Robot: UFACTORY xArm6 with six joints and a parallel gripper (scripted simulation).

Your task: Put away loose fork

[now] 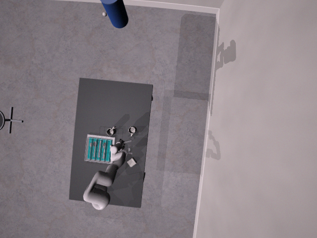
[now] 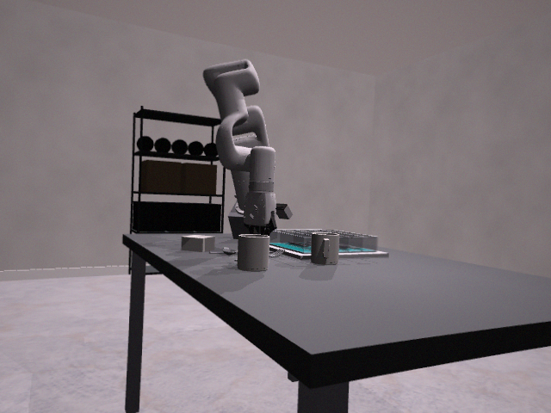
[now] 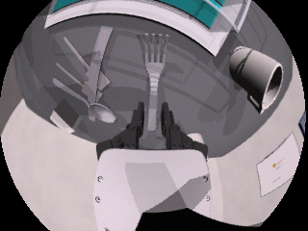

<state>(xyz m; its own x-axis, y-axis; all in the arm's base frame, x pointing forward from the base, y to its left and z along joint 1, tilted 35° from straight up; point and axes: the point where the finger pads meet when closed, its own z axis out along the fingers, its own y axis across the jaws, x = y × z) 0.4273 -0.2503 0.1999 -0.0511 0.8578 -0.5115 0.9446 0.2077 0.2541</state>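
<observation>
My gripper is now 310 mm to the right of the tray and 30 mm past it. Also, from my hand: small white box (250 mm behind, 50 mm to the right, 30 mm below).
</observation>
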